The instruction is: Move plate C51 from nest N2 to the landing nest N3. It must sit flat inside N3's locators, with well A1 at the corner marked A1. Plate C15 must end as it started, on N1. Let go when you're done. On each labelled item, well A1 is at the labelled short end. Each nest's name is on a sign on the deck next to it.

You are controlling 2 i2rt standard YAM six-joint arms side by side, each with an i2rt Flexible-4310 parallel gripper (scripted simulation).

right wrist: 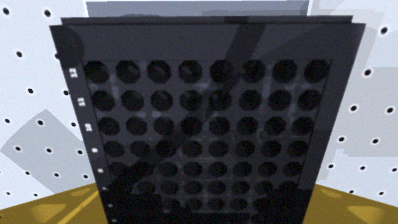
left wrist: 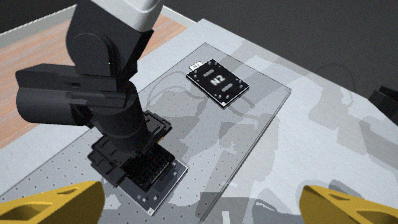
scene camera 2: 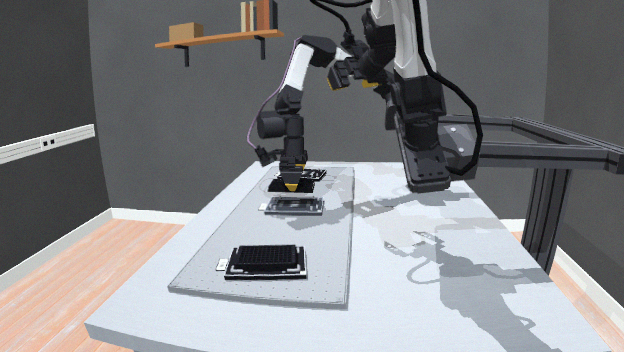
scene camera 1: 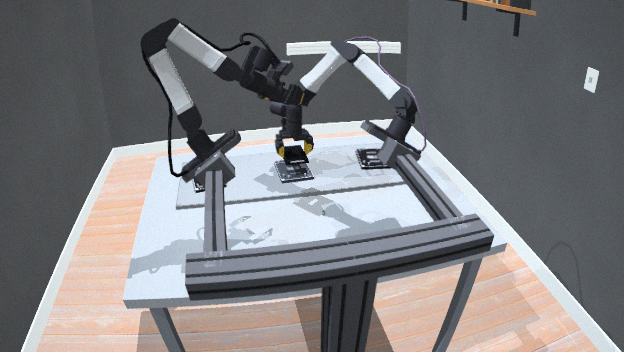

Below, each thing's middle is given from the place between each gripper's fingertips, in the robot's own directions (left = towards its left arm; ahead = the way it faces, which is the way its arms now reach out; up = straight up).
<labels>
Now: right hand [scene camera 2: 294, 186] 7 cm above the nest N3 [left wrist: 160, 189] and 1 cm to the right of it. Round my right hand: nest N2 [left wrist: 234, 90]: 33 cm to the right, 7 cm below, 4 cm ahead.
Right now the nest N3 is 16 cm ahead of my left hand [scene camera 2: 348, 86], 3 cm to the right of it and 35 cm below it. Round my left hand: nest N2: 20 cm ahead, 36 cm to the right, 35 cm below.
</labels>
